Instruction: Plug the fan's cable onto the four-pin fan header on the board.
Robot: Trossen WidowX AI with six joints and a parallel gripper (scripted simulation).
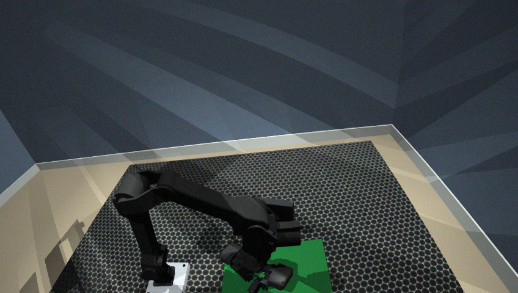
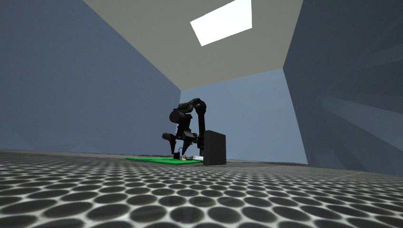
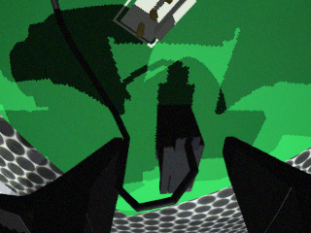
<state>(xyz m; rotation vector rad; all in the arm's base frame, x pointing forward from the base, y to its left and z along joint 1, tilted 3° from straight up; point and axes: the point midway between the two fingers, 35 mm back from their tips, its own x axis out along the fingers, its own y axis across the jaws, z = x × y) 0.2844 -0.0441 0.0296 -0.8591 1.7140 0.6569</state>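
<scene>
The green board lies 60 mm ahead of my gripper tip, 40 mm below it and 20 mm to the left of it. The rest, counted from my gripper tip: black fan: 210 mm to the left, 80 mm ahead, 40 mm above; then fan cable plug: 10 mm to the right.
</scene>
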